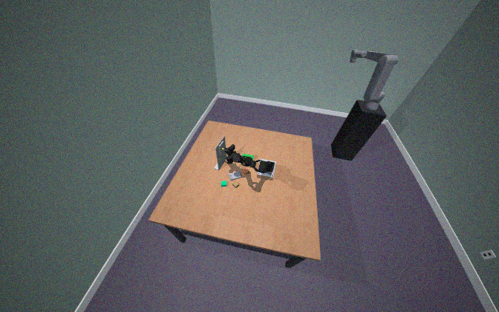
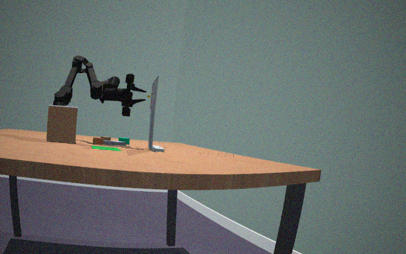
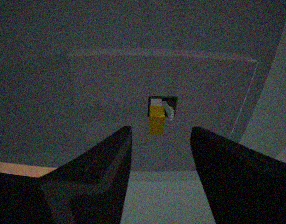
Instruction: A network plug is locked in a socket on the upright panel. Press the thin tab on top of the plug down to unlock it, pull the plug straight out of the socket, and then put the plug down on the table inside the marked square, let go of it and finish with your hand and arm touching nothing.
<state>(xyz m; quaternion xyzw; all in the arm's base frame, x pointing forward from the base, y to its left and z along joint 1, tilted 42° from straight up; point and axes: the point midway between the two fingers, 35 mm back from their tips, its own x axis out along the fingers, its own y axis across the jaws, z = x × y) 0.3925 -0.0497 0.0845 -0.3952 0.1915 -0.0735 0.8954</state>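
My gripper tip is 20 mm short of the yellow network plug. The rest, counted from my gripper tip: flat grey block (220 mm below, 120 mm behind, 100 mm to the left); then green block (220 mm to the left, 210 mm below, 50 mm behind); then upright grey panel (90 mm below, 40 mm ahead, 10 mm to the right).
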